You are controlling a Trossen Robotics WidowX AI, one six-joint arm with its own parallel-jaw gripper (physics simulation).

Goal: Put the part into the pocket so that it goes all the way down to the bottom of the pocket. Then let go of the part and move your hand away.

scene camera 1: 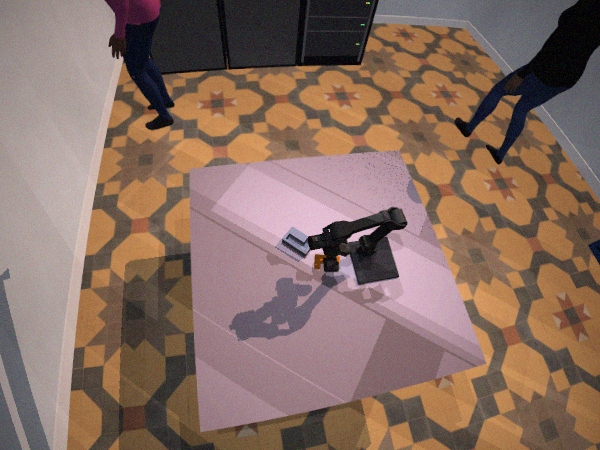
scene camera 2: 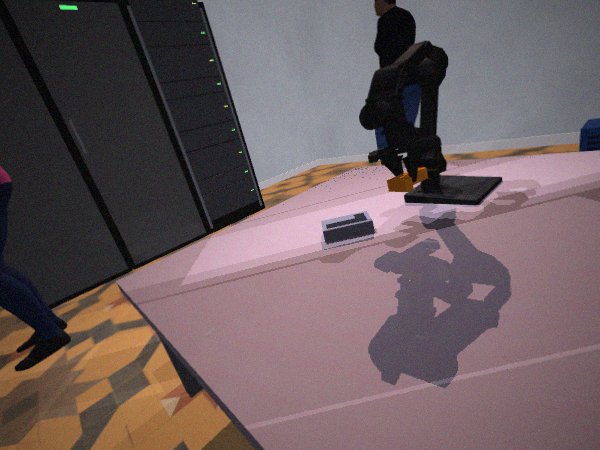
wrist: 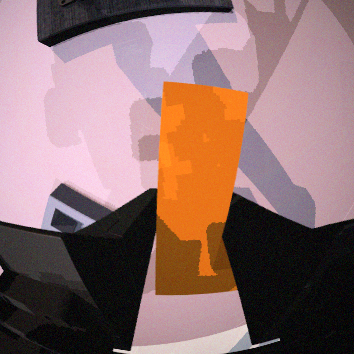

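Seen in the pictures: gripper, fingertip midpoint: (scene camera 1: 326, 260) (wrist: 186, 195); arm's base at its link origin: (scene camera 1: 363, 250) (scene camera 2: 430, 188).
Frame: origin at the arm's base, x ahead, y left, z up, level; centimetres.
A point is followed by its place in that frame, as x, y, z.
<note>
The orange part (scene camera 1: 318, 261) {27.5, 1.2, 12.0} (scene camera 2: 400, 183) {29.3, 1.6, 11.2} (wrist: 202, 145) {20.0, 2.6, 11.8} is between the fingers of my gripper (scene camera 1: 327, 262) {23.0, 1.4, 9.4} (scene camera 2: 407, 174) {23.0, 1.4, 9.4} (wrist: 186, 195) {23.0, 1.4, 9.4}, which is shut on it. In the wrist view its long flat face runs up the picture, and the fingers cover parts of its lower sides. The part hangs above the table, apart from the pocket. The grey-blue pocket block (scene camera 1: 300, 235) {27.6, -17.9, 1.2} (scene camera 2: 350, 233) {32.7, -13.0, -1.1} (wrist: 82, 198) {24.4, -10.7, -1.5} stands on the table with its long slot facing up. In the wrist view part of the block shows at the lower left, partly behind a finger.
The arm's dark base plate (scene camera 1: 376, 267) {-2.3, 10.2, -0.6} (scene camera 2: 472, 189) {0.5, 12.0, -0.8} (wrist: 135, 16) {7.7, 3.6, -1.9} is on the pink table (scene camera 1: 240, 390) {76.0, 38.8, -2.4} (scene camera 2: 300, 360) {74.6, -0.4, -2.4} beside the gripper. The arm's shadow falls across the table. Dark cabinets (scene camera 1: 262, 35) (scene camera 2: 75, 125) and two people stand beyond the table.
</note>
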